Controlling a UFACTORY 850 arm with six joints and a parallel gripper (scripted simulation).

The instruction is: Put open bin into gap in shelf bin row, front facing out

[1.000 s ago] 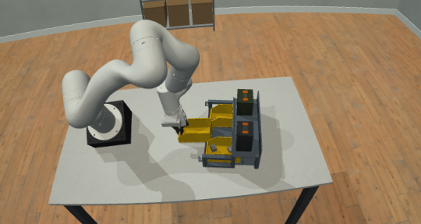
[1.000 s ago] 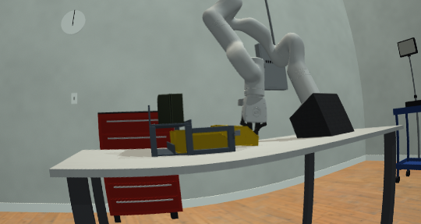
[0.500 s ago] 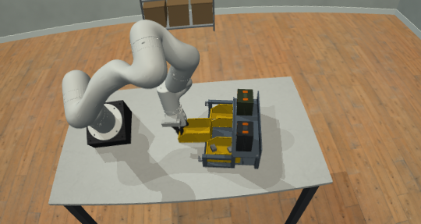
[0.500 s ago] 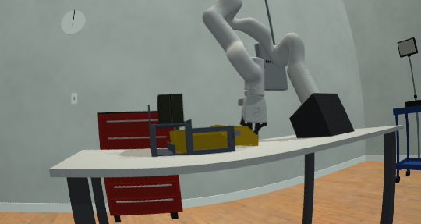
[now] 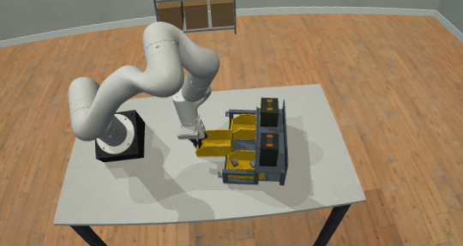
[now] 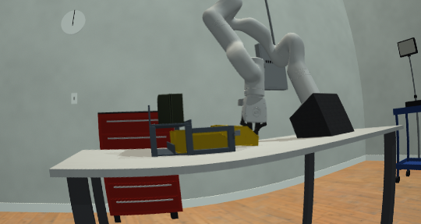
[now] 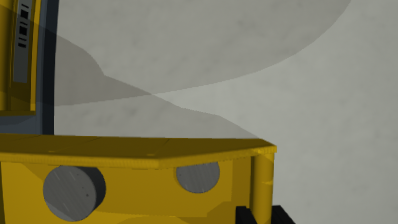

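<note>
Now: hand 25 cm short of the grey shelf, 7 cm to the left of it and 3 cm below it.
</note>
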